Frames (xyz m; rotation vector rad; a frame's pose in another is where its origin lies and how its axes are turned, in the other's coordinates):
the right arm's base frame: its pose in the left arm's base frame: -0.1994 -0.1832 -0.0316 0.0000 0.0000 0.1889
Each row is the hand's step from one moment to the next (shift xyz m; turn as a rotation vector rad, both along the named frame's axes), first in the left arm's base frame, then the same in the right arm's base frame.
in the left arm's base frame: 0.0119 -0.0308 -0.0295 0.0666 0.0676 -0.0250
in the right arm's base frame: 0.0059 -0.0325 -0.0295 0.0781 0.0539 -0.0250
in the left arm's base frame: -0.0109 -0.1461 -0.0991 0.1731 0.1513 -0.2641
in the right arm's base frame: -0.0381 -0.1415 -0.0991 0.1984 0.1161 -0.2641
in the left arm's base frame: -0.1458 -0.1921 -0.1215 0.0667 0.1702 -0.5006
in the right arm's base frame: -0.1793 -0.1613 -0.1215 0.0975 0.1546 -0.5006
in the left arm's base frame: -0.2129 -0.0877 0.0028 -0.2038 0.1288 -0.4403
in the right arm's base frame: -0.2256 -0.0462 0.0028 -0.1760 0.1648 -0.4403
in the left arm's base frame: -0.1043 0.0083 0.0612 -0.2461 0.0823 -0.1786
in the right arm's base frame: -0.1009 0.0277 0.0612 -0.2263 0.1270 -0.1786
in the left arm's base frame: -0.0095 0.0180 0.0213 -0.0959 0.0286 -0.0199
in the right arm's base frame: -0.0060 0.0195 0.0213 -0.0888 0.0461 -0.0199
